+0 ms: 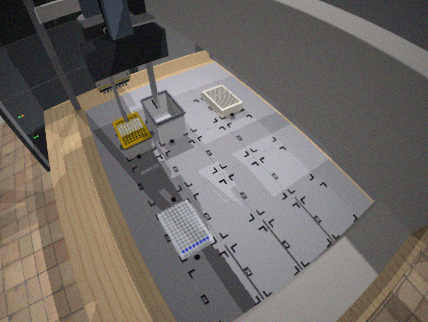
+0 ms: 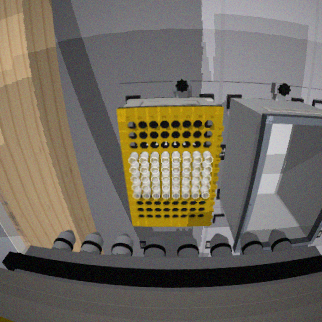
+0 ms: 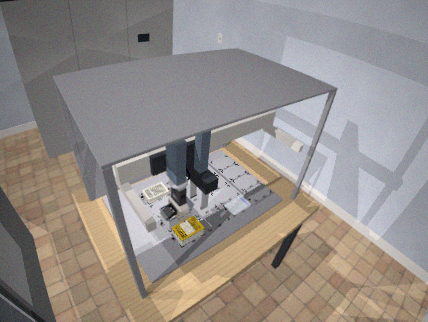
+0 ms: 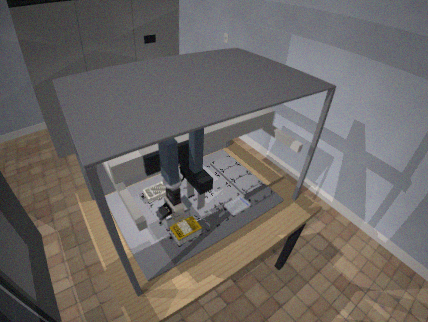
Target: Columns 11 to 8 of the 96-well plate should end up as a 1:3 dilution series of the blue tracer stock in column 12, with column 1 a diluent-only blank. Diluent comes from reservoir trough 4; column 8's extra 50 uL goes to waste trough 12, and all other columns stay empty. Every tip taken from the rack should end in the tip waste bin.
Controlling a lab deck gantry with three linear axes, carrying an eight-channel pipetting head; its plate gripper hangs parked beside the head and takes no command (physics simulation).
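The yellow tip rack (image 1: 143, 139) (image 2: 170, 113) (image 3: 179, 232) (image 4: 176, 232) holds rows of white tips in its middle, with empty holes at both ends. The pipetting head (image 1: 113, 82) (image 3: 178, 200) shows bare nozzles near the rack. The clear 96-well plate (image 1: 181, 222) (image 3: 237, 205) (image 4: 237, 205) has one blue end column; its other wells look colourless. The cream reservoir (image 1: 232, 109) (image 3: 156, 192) stands at the back. The grey waste bin (image 1: 172, 131) (image 2: 243, 150) stands beside the rack; its floor is partly hidden. The parked plate gripper (image 1: 140, 114) is open and empty, its fingers hanging before rack and bin.
A wooden border (image 1: 80, 200) (image 2: 30, 125) runs along the deck. Frame posts (image 3: 312, 145) (image 4: 315, 142) carry a grey roof (image 3: 195, 95) (image 4: 195, 95) over it. Black corner marks and small round pegs stand on the deck between the labware.
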